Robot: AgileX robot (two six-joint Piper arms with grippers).
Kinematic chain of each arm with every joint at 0, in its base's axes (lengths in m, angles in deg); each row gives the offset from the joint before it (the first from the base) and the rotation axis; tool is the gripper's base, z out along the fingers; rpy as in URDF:
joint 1: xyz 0 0 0.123 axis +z
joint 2: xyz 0 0 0 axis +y
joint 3: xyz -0.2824 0 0.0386 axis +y
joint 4: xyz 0.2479 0 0.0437 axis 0.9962 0 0.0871
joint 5: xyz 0 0 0 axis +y
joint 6: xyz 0.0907 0 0.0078 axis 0.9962 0 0.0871
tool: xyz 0 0 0 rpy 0 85 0
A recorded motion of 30 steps. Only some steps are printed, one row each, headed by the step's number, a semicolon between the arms.
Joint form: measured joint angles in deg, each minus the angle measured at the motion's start. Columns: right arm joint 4, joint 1, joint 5, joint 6, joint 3, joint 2; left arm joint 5, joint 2, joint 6, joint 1, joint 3, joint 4.
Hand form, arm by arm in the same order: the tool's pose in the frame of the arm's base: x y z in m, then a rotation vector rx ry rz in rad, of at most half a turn. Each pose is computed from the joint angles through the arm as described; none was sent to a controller.
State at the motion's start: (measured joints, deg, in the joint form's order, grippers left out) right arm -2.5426 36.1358 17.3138 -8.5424 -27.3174 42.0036; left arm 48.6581 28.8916 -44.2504 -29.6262 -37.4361 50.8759
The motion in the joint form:
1: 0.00 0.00 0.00 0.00 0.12 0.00; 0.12 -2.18 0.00 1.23 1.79 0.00
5: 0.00 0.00 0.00 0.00 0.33 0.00; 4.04 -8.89 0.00 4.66 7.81 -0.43
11: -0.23 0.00 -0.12 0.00 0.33 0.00; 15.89 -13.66 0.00 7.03 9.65 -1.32
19: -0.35 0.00 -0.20 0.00 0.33 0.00; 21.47 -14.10 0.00 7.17 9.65 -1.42
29: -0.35 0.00 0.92 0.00 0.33 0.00; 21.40 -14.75 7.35 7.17 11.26 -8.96
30: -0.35 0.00 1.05 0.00 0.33 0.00; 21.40 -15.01 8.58 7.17 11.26 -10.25
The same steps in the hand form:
1: 0.1201 0.0862 0.2780 -0.8131 1.8860 0.2604; 0.0884 0.0127 0.3385 -0.0234 1.8826 0.2069
5: 0.1199 0.0860 0.2767 -0.8146 1.8894 0.2597; 0.0688 0.0296 0.3096 -0.1262 1.9205 0.2800
11: 0.1200 0.0860 0.2769 -0.8166 1.8859 0.2566; 0.0457 0.0488 0.2919 -0.3141 2.0126 0.3992
19: 0.1201 0.0860 0.2770 -0.8176 1.8837 0.2551; 0.0388 0.0544 0.2873 -0.3805 2.0650 0.4579
29: 0.1195 0.0854 0.2755 -0.8247 1.9018 0.2508; 0.0377 0.0463 0.2720 -0.2548 2.1907 0.4085
30: 0.1194 0.0854 0.2753 -0.8255 1.9039 0.2503; 0.0369 0.0451 0.2709 -0.2352 2.2047 0.3940

